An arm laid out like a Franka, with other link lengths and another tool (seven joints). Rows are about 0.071 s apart.
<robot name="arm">
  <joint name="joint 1" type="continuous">
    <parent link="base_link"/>
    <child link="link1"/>
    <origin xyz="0 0 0.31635" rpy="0 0 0"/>
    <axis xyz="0 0 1"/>
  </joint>
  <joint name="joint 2" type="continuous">
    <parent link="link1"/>
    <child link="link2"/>
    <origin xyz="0 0 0" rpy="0 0 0"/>
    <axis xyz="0 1 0"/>
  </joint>
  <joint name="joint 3" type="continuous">
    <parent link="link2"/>
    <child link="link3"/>
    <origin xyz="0 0 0.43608" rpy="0 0 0"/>
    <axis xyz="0 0 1"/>
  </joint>
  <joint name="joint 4" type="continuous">
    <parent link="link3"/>
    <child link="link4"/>
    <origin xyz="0.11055 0 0" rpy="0 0 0"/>
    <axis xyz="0 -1 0"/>
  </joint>
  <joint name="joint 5" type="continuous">
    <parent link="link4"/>
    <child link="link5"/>
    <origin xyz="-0.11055 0 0.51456" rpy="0 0 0"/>
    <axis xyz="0 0 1"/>
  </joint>
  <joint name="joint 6" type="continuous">
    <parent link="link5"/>
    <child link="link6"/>
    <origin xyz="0 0 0" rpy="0 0 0"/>
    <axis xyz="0 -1 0"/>
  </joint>
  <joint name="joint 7" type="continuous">
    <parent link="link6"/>
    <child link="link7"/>
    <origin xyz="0.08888 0 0" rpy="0 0 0"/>
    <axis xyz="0 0 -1"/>
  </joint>
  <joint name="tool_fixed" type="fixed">
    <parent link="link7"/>
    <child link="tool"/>
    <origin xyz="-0.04 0.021 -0.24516" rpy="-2.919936 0 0.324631"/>
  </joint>
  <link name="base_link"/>
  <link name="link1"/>
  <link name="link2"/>
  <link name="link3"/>
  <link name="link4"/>
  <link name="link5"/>
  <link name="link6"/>
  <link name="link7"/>
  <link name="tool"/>
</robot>
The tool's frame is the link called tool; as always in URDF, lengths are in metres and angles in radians. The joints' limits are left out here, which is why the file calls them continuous.
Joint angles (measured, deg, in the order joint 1, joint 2, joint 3, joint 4, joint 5, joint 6, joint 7), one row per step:
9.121, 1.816, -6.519, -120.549, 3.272, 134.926, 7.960
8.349, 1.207, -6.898, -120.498, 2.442, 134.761, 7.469
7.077, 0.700, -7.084, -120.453, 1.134, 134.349, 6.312
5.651, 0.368, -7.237, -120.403, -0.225, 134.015, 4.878
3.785, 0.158, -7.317, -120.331, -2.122, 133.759, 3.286
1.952, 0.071, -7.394, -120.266, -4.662, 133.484, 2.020
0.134, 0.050, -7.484, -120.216, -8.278, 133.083, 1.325
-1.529, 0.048, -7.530, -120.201, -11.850, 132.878, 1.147
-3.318, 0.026, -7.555, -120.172, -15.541, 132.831, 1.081
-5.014, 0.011, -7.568, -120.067, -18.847, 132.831, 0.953
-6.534, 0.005, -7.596, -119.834, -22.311, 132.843, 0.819
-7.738, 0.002, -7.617, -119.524, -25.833, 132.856, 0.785
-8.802, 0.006, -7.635, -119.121, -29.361, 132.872, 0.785
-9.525, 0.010, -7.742, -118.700, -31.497, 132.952, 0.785
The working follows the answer.
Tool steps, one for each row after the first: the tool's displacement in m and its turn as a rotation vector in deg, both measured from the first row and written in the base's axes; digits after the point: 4 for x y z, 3 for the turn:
0.0002, -0.0168, 0.0075, -0.729, -0.533, -0.226
-0.0013, -0.0390, 0.0128, -2.039, -0.713, 0.140
-0.0030, -0.0631, 0.0162, -3.488, -0.752, 0.667
-0.0053, -0.0932, 0.0184, -5.455, -0.669, 1.248
-0.0087, -0.1242, 0.0190, -7.904, -0.299, 1.873
-0.0140, -0.1574, 0.0188, -11.126, 0.465, 2.486
-0.0191, -0.1877, 0.0188, -14.194, 1.163, 2.770
-0.0247, -0.2193, 0.0201, -17.338, 1.787, 2.908
-0.0301, -0.2487, 0.0225, -20.172, 2.344, 3.014
-0.0349, -0.2764, 0.0267, -23.165, 2.857, 3.351
-0.0387, -0.3004, 0.0322, -26.210, 3.308, 3.925
-0.0416, -0.3226, 0.0391, -29.282, 3.708, 4.588
-0.0430, -0.3384, 0.0455, -31.198, 3.798, 4.784

Tool pose at each row, in the base's axes (x y z in m, rotation vector in deg; rounded; the steps above come from the unrounded poses):
0.7210, 0.0670, 0.3402, -164.138, -18.181, -16.595
0.7212, 0.0502, 0.3476, -164.876, -18.130, -17.351
0.7197, 0.0280, 0.3530, -166.063, -18.997, -17.445
0.7180, 0.0039, 0.3564, -167.350, -20.113, -17.289
0.7157, -0.0262, 0.3586, -169.131, -21.426, -16.896
0.7122, -0.0572, 0.3592, -171.377, -22.892, -16.010
0.7070, -0.0904, 0.3590, -174.382, -24.492, -14.421
0.7019, -0.1207, 0.3590, -177.308, -25.602, -12.957
0.6963, -0.1523, 0.3603, 175.112, 25.776, 11.237
0.6909, -0.1816, 0.3627, 172.435, 25.794, 9.694
0.6860, -0.2094, 0.3669, 169.553, 26.144, 8.175
0.6823, -0.2333, 0.3724, 166.565, 26.821, 6.732
0.6794, -0.2556, 0.3793, 163.516, 27.596, 5.380
0.6779, -0.2713, 0.3856, 161.610, 27.779, 4.816

